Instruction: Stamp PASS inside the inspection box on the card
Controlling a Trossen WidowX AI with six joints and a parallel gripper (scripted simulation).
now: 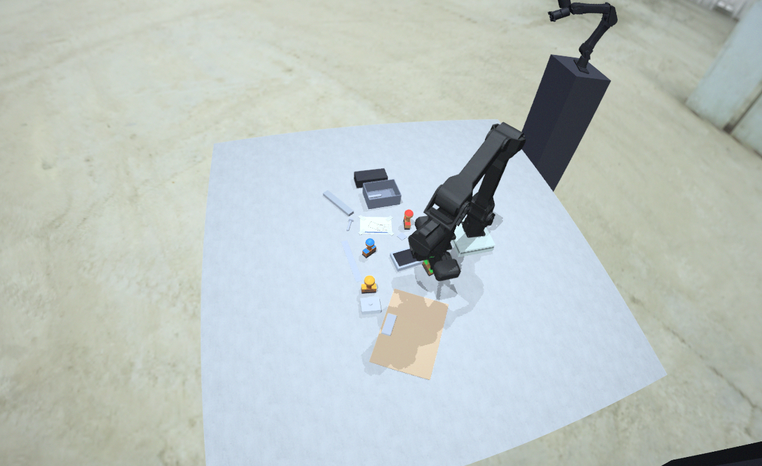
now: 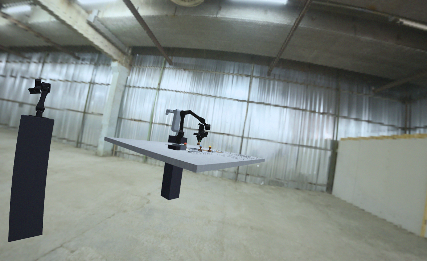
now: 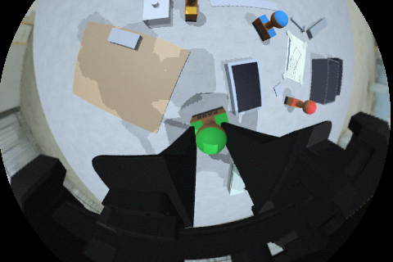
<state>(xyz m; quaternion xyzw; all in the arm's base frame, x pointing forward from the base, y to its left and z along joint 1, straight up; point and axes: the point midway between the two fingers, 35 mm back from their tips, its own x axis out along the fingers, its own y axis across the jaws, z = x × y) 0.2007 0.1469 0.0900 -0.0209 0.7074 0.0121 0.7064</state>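
The ink pad lies 3 cm ahead of my gripper tip, 8 cm to the right of it and 8 cm below it. Round my gripper tip: white block: 17 cm ahead, 6 cm to the left, 7 cm below; then green-knobbed stamp: 1 cm below; then yellow-knobbed stamp: 17 cm ahead, 7 cm below.
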